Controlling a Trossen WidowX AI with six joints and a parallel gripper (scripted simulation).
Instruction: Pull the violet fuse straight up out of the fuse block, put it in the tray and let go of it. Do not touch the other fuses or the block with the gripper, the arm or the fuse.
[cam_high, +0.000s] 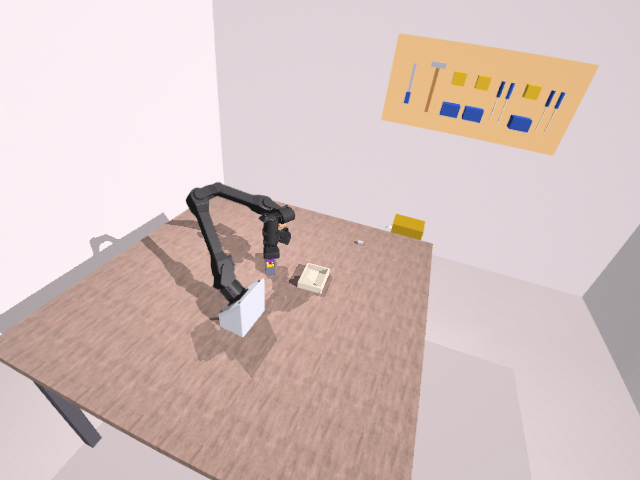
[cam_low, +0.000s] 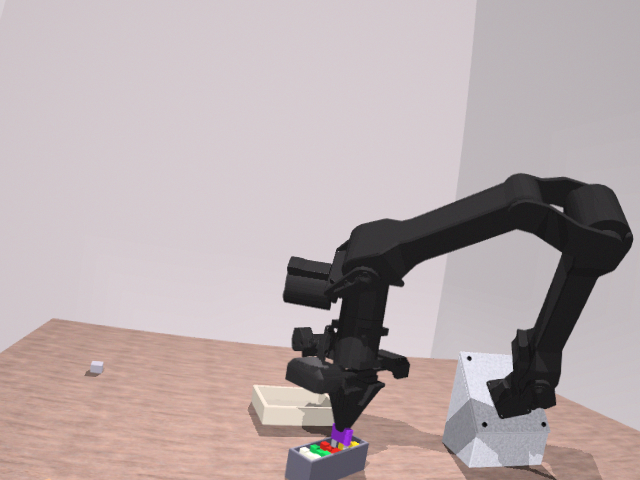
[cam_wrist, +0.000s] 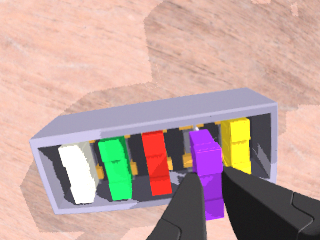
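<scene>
Right now the beige tray is 20 cm to the right of my gripper tip, 6 cm below it and 1 cm ahead of it. From my gripper tip the other things lie so: violet fuse 1 cm below.
</scene>
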